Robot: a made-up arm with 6 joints.
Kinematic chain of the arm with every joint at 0, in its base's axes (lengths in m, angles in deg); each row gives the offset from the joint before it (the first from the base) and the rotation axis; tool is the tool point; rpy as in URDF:
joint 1: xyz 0 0 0.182 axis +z
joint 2: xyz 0 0 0 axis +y
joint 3: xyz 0.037 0 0.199 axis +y
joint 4: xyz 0.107 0 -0.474 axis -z
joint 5: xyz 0 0 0 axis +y
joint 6: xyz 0.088 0 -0.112 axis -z
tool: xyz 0 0 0 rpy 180 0 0
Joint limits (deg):
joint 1: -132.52..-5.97
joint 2: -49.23..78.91
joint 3: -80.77..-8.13
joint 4: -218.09..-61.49
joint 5: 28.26..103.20
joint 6: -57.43..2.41
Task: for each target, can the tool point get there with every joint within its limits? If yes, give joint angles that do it. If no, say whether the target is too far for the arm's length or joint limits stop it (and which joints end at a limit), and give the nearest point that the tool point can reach.
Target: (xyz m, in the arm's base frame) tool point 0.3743 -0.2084 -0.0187
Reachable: yes | joints -22.58 -22.84 -17.68 -78.96 58.56 -36.99
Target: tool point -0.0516 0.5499 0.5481
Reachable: no: joint limits stop it (at a limit: joint 1, joint 2, joint 3, joint 4, joint 5) | nearest point 0.1560 0.0638 0.8431 | short by 0.605 m
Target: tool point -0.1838 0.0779 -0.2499
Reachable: yes | joints -41.36 67.10 -13.84 -123.89 70.36 -23.37
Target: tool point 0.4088 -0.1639 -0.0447
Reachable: yes | joints -22.28 -12.14 -15.94 -182.23 74.65 -31.34
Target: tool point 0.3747 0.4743 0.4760
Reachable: no: joint limits stop it (at a limit: joint 1, joint 2, joint 4, joint 5) | nearest point 0.4283 0.0353 0.5059 | short by 0.443 m
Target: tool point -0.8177 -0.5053 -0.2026
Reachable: no: too far | nearest point -0.4860 -0.4210 -0.0836 | short by 0.362 m
